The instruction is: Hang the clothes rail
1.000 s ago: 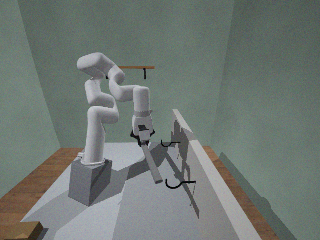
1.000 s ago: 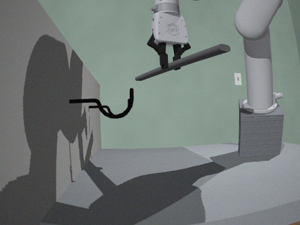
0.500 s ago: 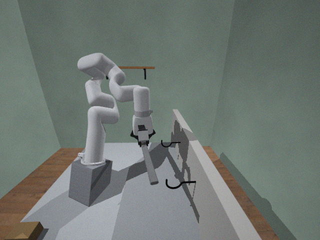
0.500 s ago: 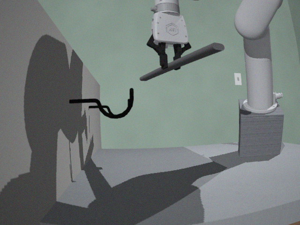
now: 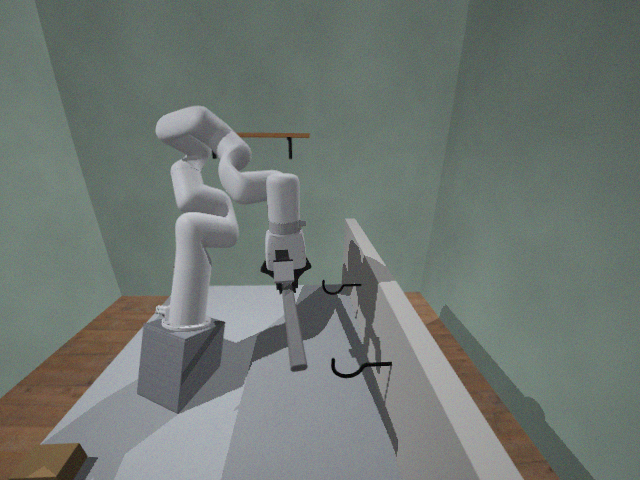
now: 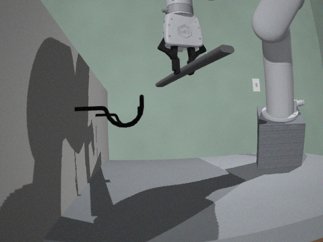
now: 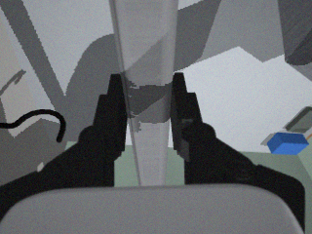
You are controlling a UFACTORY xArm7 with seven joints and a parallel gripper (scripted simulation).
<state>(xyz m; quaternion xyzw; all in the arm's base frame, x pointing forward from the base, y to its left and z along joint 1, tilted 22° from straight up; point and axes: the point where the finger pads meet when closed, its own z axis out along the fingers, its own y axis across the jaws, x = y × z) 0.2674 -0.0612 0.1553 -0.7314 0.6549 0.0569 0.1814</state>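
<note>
Now: hand 10 mm above the clothes rail. The rest, counted from my hand: brown box: 480 mm behind, 280 mm to the right, 250 mm below; then blue object: 480 mm behind, 370 mm to the left, 260 mm below; then grey wall panel: 510 mm below, 270 mm ahead.
</note>
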